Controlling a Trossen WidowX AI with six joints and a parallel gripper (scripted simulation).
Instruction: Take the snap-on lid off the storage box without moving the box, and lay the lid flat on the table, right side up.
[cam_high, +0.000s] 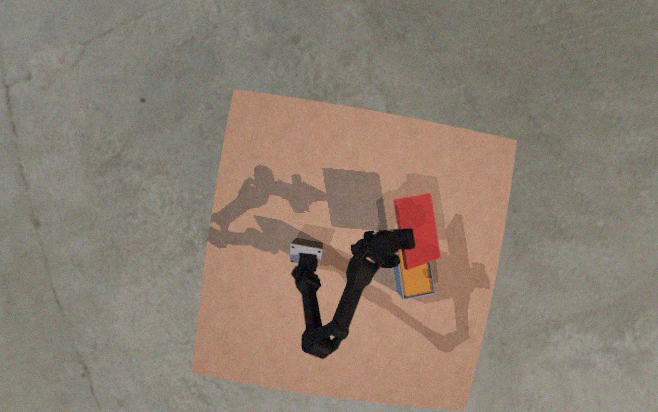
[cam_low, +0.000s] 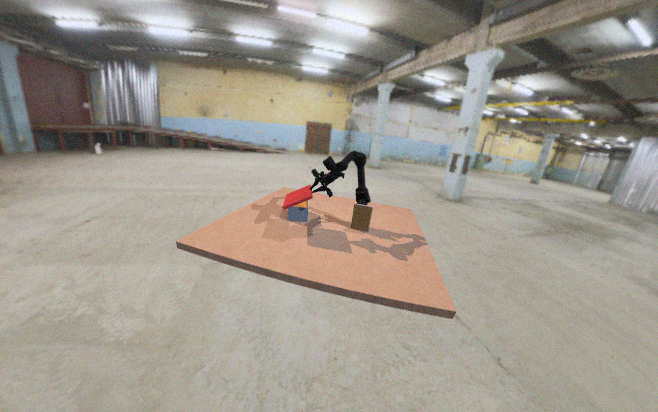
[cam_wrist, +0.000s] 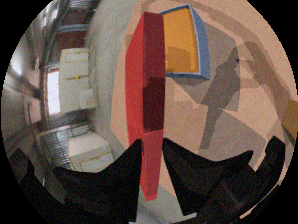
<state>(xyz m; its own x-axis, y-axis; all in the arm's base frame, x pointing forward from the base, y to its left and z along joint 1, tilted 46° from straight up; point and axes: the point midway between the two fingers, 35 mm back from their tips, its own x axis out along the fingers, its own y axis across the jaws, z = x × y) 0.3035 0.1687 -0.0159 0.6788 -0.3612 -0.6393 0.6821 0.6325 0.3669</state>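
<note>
My gripper tip is 70 mm short of the red lid, 30 mm above it and 20 mm to the right of it. Round my gripper tip: blue storage box: 180 mm below, 160 mm to the right, 110 mm ahead.
</note>
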